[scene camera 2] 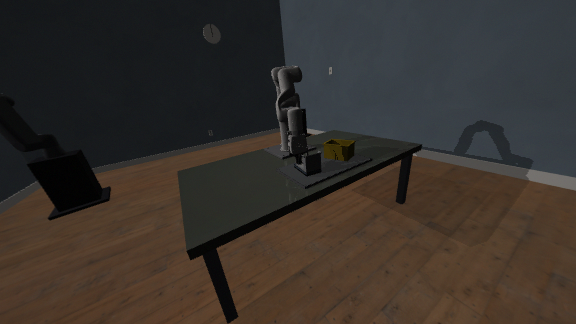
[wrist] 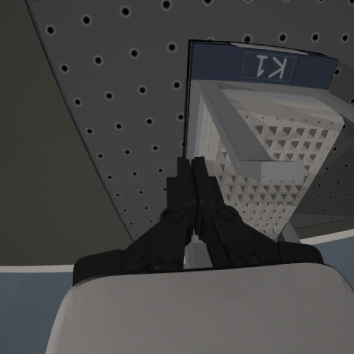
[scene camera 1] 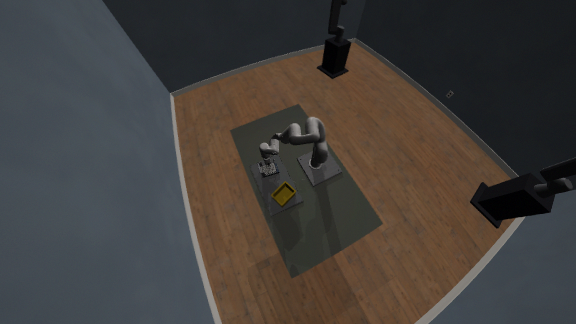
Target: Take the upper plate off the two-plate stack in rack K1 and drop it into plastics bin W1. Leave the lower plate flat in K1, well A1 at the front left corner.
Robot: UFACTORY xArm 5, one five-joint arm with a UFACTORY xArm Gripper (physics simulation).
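Frame: origin at the arm's base, x back, y right, z up, level; millimetres.
Where they show: gripper, fingertip midpoint: [scene camera 2: 299,163] [wrist: 188,174] [scene camera 1: 268,164]; arm's base, origin of the base link: [scene camera 1: 315,163].
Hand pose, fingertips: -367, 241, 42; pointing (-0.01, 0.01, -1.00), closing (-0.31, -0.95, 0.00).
Observation:
Things, the pixels of their centre, and the offset from my fingertips, as dx, dy, dz. Level surfaces: height alone.
- Rack K1, body centre: [wrist: 260,194] [scene camera 2: 306,160] [scene camera 1: 268,168] -22, -43, +13
- pale plate, body centre: [wrist: 252,186] [scene camera 1: 268,169] -29, -42, -2
- Yellow bin W1, body centre: [scene camera 2: 339,149] [scene camera 1: 283,194] -52, -322, +3
- dark perforated board, body centre: [scene camera 2: 324,164] [scene camera 1: 274,182] -47, -170, -53
- table, its level: dz -60
My gripper [wrist: 188,174] [scene camera 2: 298,160] is shut and empty. Its tips are at the left edge of rack K1 in the wrist view, low over it; contact cannot be told. Rack K1 [wrist: 215,62] [scene camera 2: 314,163] has a blue label strip and grey upright guides. A pale plate [wrist: 295,135] [scene camera 1: 268,169] with a grid of wells sits within the guides, partly behind one guide and my fingers. Its outline looks slanted in the wrist view. Whether it is tilted, the layers of the stack and well A1 cannot be told. Yellow bin W1 [scene camera 1: 283,195] [scene camera 2: 340,151] stands beside the rack, open at the top.
Rack and bin stand on a dark perforated board [wrist: 112,77] [scene camera 1: 262,185] on the table [scene camera 1: 300,260] [scene camera 2: 225,200]. The arm's base plate [scene camera 1: 321,176] is on the other side of the rack and bin from the near long table edge in scene camera 2. Black pedestals [scene camera 1: 336,56] [scene camera 2: 67,180] stand on the floor.

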